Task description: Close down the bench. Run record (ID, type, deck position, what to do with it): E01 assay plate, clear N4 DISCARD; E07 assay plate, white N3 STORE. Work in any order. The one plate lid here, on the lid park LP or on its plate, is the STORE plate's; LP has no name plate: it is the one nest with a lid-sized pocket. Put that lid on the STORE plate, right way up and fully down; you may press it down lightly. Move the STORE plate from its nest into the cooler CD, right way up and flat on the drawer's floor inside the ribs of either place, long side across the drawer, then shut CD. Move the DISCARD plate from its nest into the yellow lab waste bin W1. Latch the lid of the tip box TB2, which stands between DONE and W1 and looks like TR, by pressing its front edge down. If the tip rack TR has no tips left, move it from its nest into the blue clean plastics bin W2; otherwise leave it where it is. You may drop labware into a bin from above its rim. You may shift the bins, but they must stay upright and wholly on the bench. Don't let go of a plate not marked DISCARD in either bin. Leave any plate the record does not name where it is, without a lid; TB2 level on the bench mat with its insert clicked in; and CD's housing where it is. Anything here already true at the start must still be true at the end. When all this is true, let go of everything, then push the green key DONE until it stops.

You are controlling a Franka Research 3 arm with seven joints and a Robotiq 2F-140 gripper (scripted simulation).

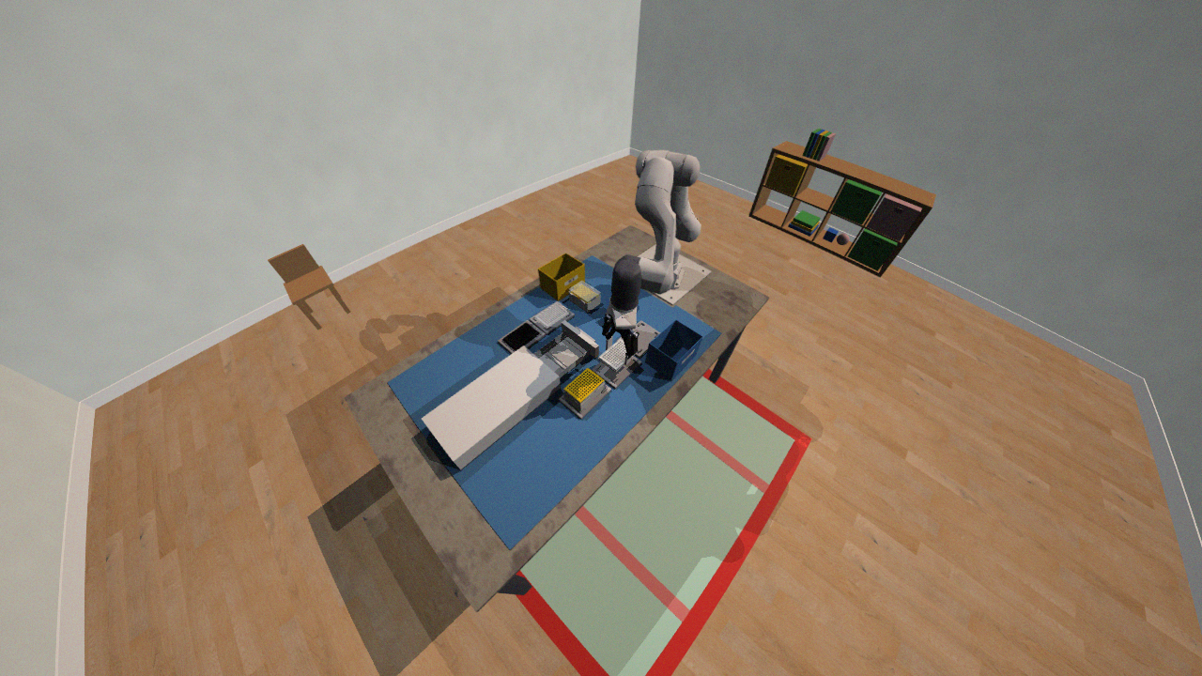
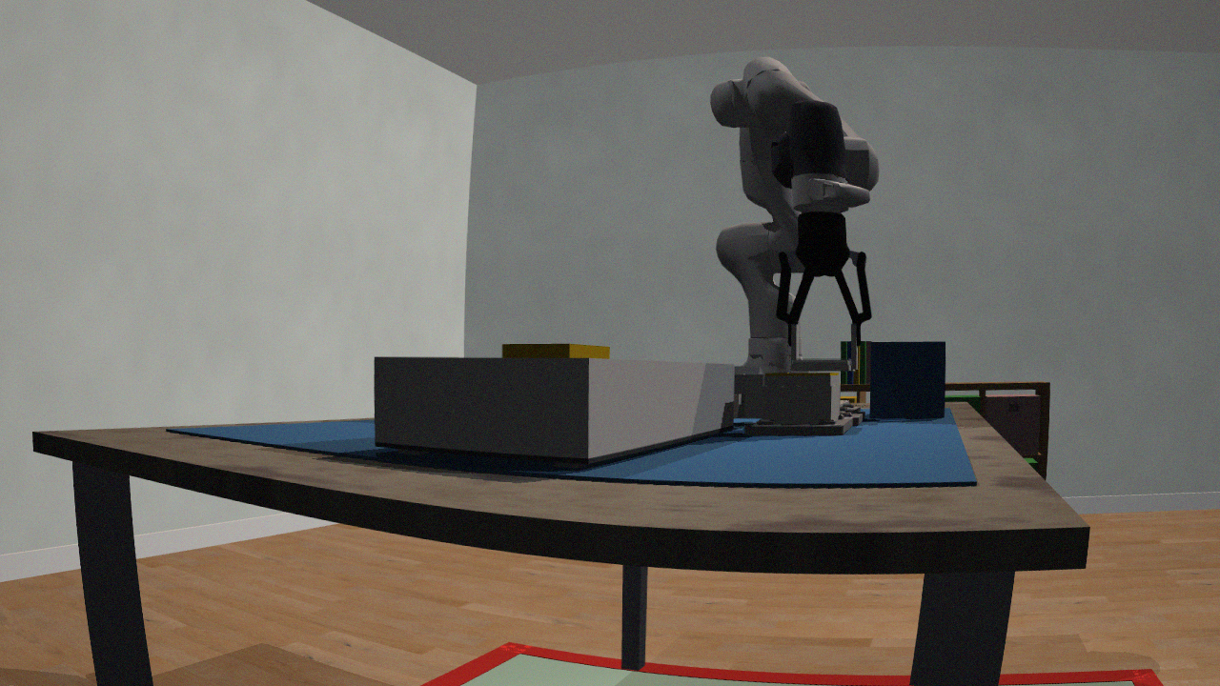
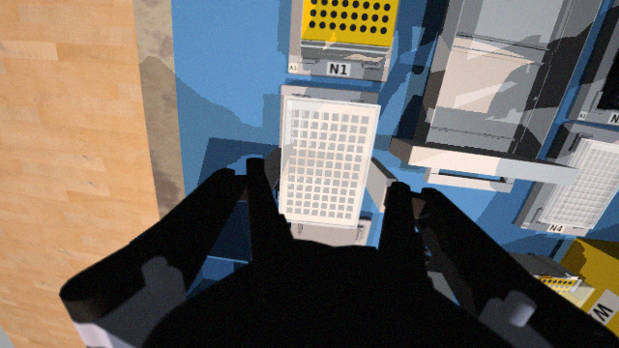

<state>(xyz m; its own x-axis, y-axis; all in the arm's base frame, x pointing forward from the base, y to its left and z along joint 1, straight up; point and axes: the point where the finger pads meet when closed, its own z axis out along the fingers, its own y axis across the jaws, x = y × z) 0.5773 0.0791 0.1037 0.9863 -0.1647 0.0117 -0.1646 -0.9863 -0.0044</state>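
My gripper is now 9 cm short of the cooler drawer, 21 cm to the left of it and 8 cm above it. Also, from my hand: nest N3: 10 cm below; then plate lid: 1 cm below; then white plate: 2 cm below.
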